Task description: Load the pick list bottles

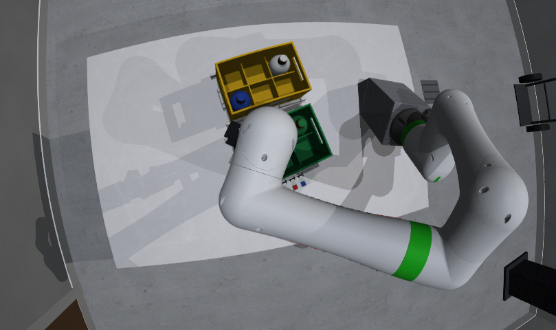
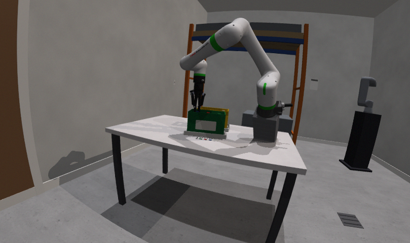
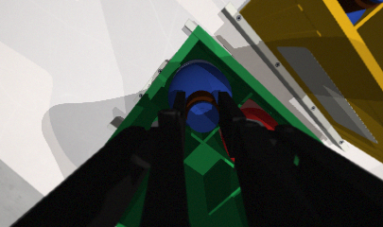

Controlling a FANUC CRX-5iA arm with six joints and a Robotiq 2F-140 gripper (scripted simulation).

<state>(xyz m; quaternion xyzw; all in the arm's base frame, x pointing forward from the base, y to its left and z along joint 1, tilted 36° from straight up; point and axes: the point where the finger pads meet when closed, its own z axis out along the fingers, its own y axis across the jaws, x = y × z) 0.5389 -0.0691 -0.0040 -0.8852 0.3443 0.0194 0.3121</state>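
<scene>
My hand is 80 mm above the blue-label bottle. The rest, counted from my hand: red bottle 90 mm behind, 10 mm to the right, 90 mm below; green crate 100 mm behind, 30 mm to the left, 90 mm below; green-label bottle 180 mm behind, 30 mm to the right, 90 mm below.
</scene>
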